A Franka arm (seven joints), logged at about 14 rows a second.
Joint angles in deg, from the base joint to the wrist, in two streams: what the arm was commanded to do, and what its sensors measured. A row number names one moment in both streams.
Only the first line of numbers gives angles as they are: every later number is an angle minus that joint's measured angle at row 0.
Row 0, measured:
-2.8, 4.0, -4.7, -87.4, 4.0, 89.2, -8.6
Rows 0 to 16, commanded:
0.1, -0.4, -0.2, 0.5, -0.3, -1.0, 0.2
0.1, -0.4, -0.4, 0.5, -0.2, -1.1, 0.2
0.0, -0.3, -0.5, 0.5, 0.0, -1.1, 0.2
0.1, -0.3, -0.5, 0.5, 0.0, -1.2, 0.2
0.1, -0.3, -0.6, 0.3, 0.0, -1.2, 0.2
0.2, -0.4, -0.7, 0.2, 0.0, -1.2, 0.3
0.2, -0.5, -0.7, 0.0, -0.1, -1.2, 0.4
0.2, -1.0, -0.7, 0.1, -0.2, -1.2, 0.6
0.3, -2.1, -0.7, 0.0, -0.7, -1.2, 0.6
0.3, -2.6, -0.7, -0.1, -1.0, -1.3, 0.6
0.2, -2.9, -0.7, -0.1, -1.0, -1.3, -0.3
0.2, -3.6, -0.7, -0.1, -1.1, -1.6, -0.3
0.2, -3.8, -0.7, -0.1, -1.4, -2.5, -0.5
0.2, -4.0, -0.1, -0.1, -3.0, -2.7, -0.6
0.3, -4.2, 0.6, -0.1, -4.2, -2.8, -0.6
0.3, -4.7, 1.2, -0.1, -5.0, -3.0, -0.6
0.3, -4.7, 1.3, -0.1, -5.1, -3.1, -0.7
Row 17, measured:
0.1, -3.6, 0.7, 0.2, -3.5, -2.1, -0.2
